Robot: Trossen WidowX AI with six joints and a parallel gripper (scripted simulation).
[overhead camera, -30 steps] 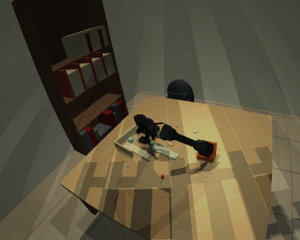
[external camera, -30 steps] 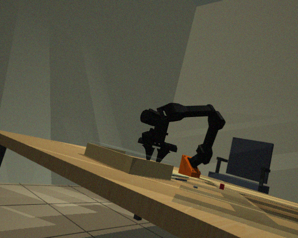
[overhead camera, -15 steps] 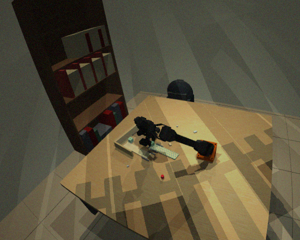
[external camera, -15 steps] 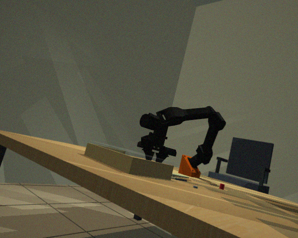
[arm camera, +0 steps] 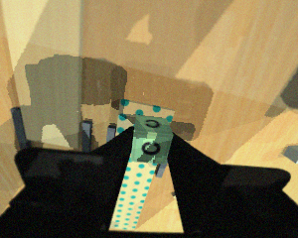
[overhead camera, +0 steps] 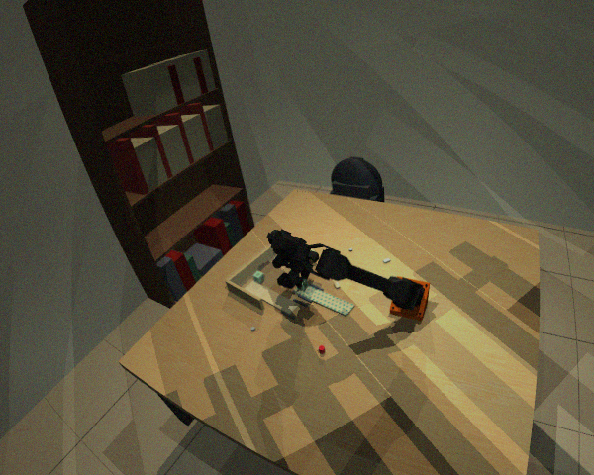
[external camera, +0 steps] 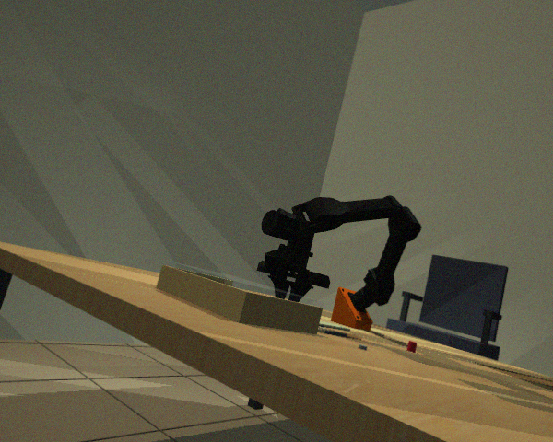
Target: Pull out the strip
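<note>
Now: gripper tip 9 cm to the right of the plain strip, 9 cm short of it and 2 cm above it. Also, from my gripper tip: small red cube (23 cm to the left, 21 cm behind, 1 cm below).
</note>
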